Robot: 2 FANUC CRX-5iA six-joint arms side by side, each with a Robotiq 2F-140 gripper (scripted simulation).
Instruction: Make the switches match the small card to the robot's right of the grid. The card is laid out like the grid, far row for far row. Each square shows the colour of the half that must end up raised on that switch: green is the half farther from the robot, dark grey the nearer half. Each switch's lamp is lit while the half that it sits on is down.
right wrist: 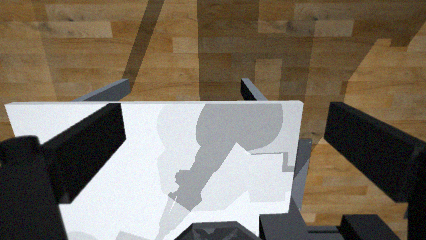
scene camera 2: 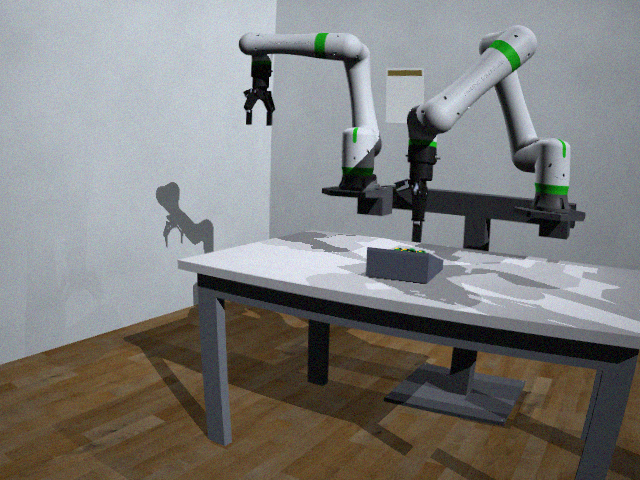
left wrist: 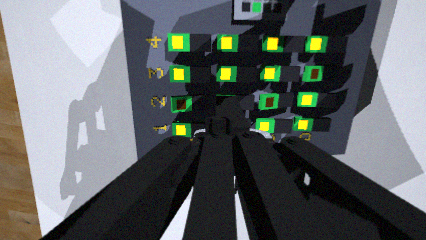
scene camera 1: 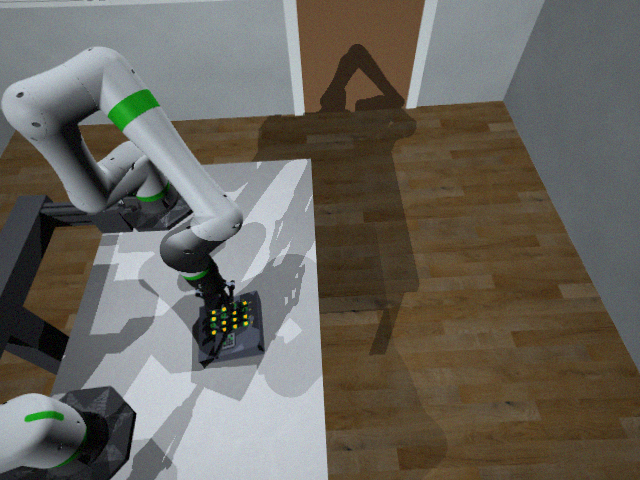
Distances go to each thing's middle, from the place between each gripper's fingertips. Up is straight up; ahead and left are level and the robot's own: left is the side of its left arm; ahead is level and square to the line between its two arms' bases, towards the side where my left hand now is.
Now: left hand (scene camera 2: pixel 416 241) 50 mm above the switch A4 (left wrist: pixel 176 42), 40 mm to the left of it and 40 mm short of it.
Now: the switch A4 310 mm ahead of my right hand (scene camera 2: pixel 259 125), 870 mm to the left of it and 410 mm below it.
